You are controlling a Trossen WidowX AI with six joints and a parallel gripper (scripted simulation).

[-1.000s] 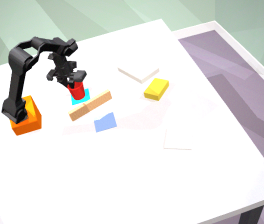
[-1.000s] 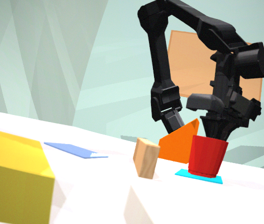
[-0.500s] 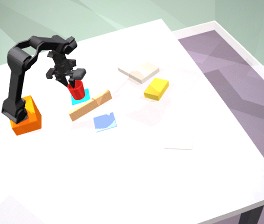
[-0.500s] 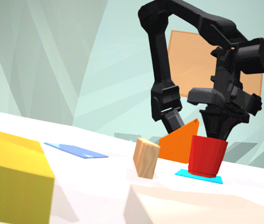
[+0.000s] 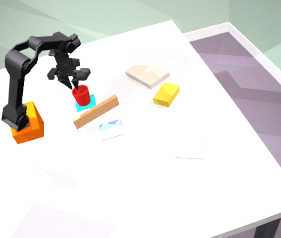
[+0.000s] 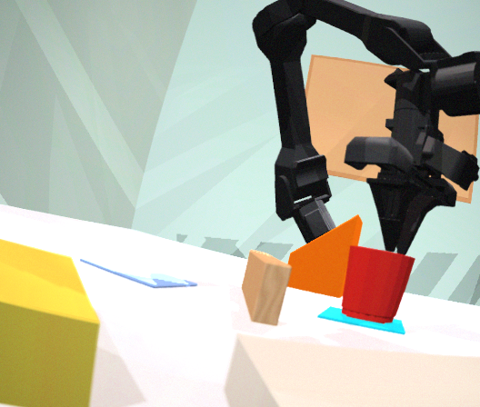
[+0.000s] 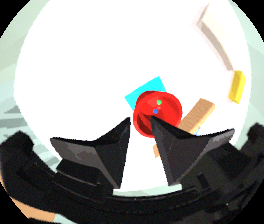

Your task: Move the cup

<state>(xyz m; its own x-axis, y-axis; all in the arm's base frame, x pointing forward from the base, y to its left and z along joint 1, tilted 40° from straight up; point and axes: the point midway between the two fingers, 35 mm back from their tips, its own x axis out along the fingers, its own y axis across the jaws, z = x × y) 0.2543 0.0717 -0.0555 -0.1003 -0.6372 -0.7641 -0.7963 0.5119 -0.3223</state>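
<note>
My gripper tip is 2 cm short of the red cup, 2 cm to the left of it and 4 cm above it. The rest, counted from my gripper tip: cyan pad (2 cm ahead, 2 cm to the right, 8 cm below); then blue marble (2 cm ahead, 4 cm to the right, 6 cm below); then wooden bar (5 cm ahead, 13 cm to the right, 6 cm below).
</note>
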